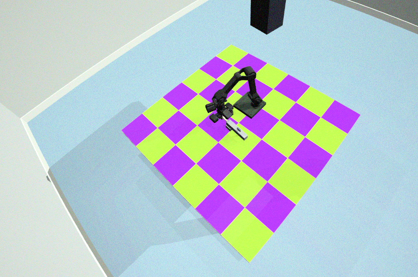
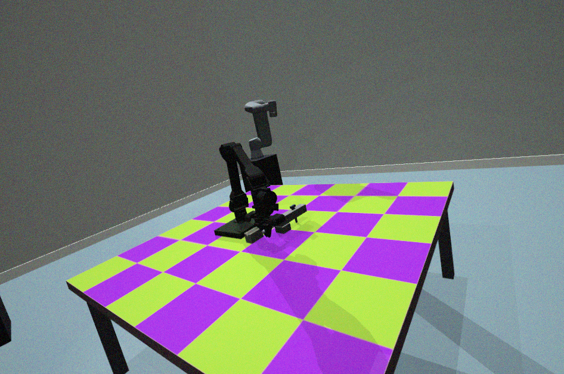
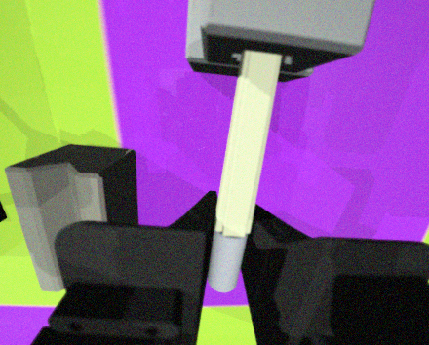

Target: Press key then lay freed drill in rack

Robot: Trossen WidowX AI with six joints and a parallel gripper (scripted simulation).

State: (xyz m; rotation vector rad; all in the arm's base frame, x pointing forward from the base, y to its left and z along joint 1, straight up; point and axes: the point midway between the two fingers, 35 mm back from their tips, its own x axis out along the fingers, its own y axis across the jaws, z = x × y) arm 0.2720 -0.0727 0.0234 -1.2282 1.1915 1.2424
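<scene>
The drill lies 4 cm to the left of my gripper tip and 3 cm above it. From my gripper tip the other things lie so: grey grooved rack: 7 cm behind, 2 cm to the right; then dark key: 18 cm to the left, 4 cm above; then grey holder block: 15 cm to the left, 3 cm above.
</scene>
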